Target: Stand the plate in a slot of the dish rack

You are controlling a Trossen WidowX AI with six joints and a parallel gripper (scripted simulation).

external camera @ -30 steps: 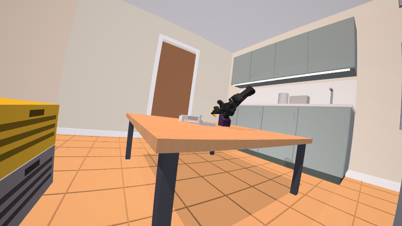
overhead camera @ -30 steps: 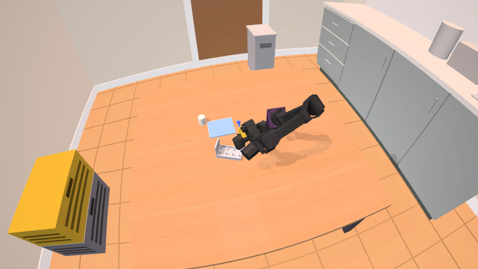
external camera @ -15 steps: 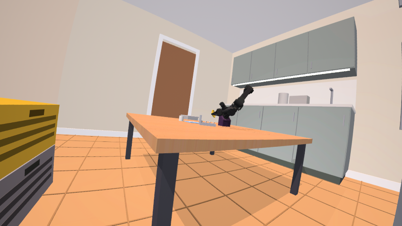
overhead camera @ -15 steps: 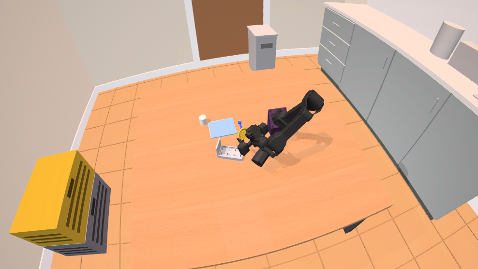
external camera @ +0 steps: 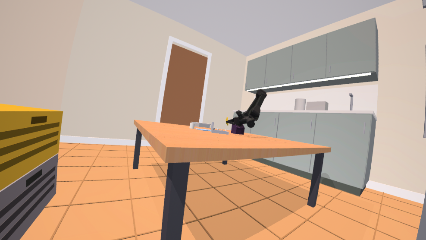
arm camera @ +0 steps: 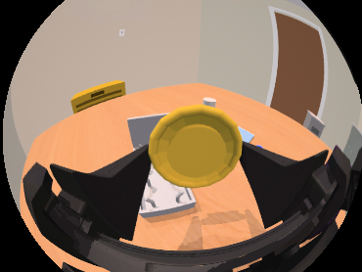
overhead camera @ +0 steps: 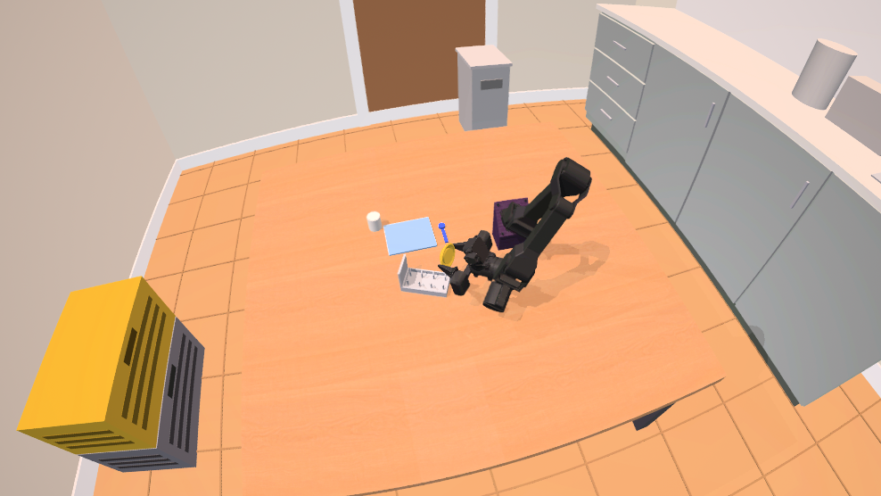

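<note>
My gripper tip is now 60 mm short of the grey dish rack and 80 mm above it. The rest, counted from my gripper tip: blue spoon (50 mm behind, 180 mm to the right, 100 mm below); yellow plate (10 mm to the left); light blue mat (50 mm ahead, 200 mm to the right, 100 mm below).
</note>
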